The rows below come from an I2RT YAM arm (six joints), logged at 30 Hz.
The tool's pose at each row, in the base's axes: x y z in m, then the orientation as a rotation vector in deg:
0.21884, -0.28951, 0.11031, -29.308, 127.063, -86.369
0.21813, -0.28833, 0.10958, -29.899, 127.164, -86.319
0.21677, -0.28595, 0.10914, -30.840, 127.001, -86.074
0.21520, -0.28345, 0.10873, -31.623, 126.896, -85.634
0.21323, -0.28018, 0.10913, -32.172, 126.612, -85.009
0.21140, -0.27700, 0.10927, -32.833, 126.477, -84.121
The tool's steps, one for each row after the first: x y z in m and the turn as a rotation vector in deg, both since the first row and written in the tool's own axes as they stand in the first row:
0.00009, 0.00114, -0.00106, -0.181, -0.105, -0.395
0.00008, 0.00248, -0.00349, -0.382, -0.585, -0.877
0.00018, 0.00385, -0.00614, -0.680, -1.081, -1.193
0.00013, 0.00475, -0.00987, -0.936, -1.739, -1.239
0.00004, 0.00586, -0.01337, -1.419, -2.451, -1.294

